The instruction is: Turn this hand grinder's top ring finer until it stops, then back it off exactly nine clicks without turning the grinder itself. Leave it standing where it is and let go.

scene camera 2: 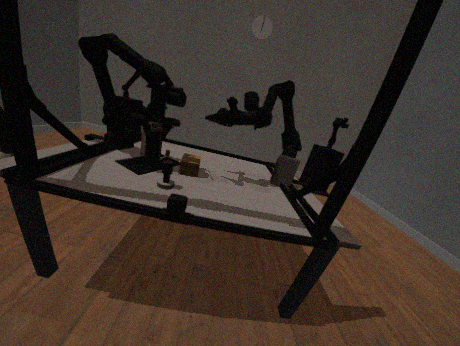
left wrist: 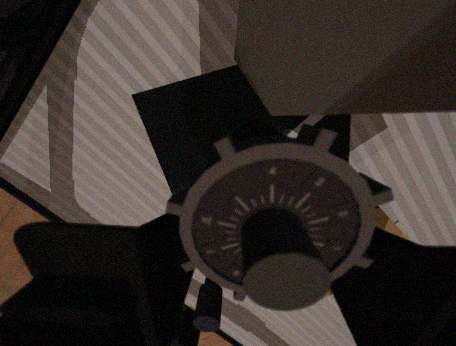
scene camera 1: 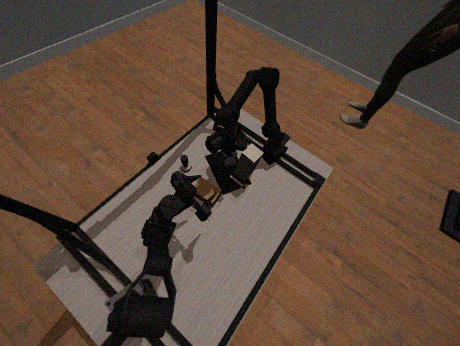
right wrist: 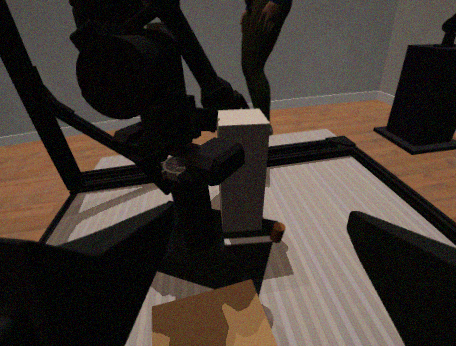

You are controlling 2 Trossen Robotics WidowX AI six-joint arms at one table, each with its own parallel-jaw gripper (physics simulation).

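Places are measured from the left arm's base along level axes (x right, y ahead, z up), in centimetres.
Pixels of known places: left gripper, fingertip midpoint: [scene camera 2: 155, 140] [right wrist: 182, 199]; right gripper, fingertip midpoint: [scene camera 2: 208, 118] [scene camera 1: 208, 184] [right wrist: 261, 216]; left arm's base at its link origin: [scene camera 2: 119, 132] [scene camera 1: 274, 147]; right arm's base at its link origin: [scene camera 2: 288, 160].
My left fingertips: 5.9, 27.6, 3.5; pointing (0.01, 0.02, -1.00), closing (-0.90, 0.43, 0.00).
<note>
Ahead of a thing's pixels: the offset from my left fingertips to its top centre, as dx, dy, dz. "*": to the spot under its first point.
The hand grinder {-0.7, -1.8, +6.9} [scene camera 2: 154, 145] [right wrist: 192, 213] is a dark upright cylinder on a black square base plate {-1.0, -1.9, -10.5} [left wrist: 192, 120] [right wrist: 242, 264] [scene camera 2: 134, 164]. Its grey notched top ring {-0.7, -1.8, +5.5} [left wrist: 190, 209] [right wrist: 172, 167] surrounds a dial with scale marks and a centre knob {* -0.7, -1.9, +6.9} [left wrist: 286, 281]. My left gripper [scene camera 1: 226, 156] [scene camera 2: 156, 125] [right wrist: 182, 199] comes down from above and is shut on the top ring. In scene camera 1 it hides the grinder. My right gripper [scene camera 2: 210, 117] [scene camera 1: 200, 190] is open and empty. It hangs well above the table, over a brown box and apart from the grinder.
A brown cardboard box {-6.9, +14.6, -4.8} [scene camera 1: 211, 193] [scene camera 2: 190, 165] [right wrist: 209, 316] lies beside the base plate. A tall grey block {-7.5, -7.9, +9.8} [scene camera 1: 252, 152] [right wrist: 243, 171] [left wrist: 316, 55] stands right behind the grinder. A small dark peg on a round foot {* +10.0, +15.9, -3.5} [scene camera 1: 185, 162] [scene camera 2: 167, 173] and a cork stub {* -14.0, -2.1, -7.7} [right wrist: 277, 232] are nearby. A person [scene camera 1: 380, 96] stands off the table.
</note>
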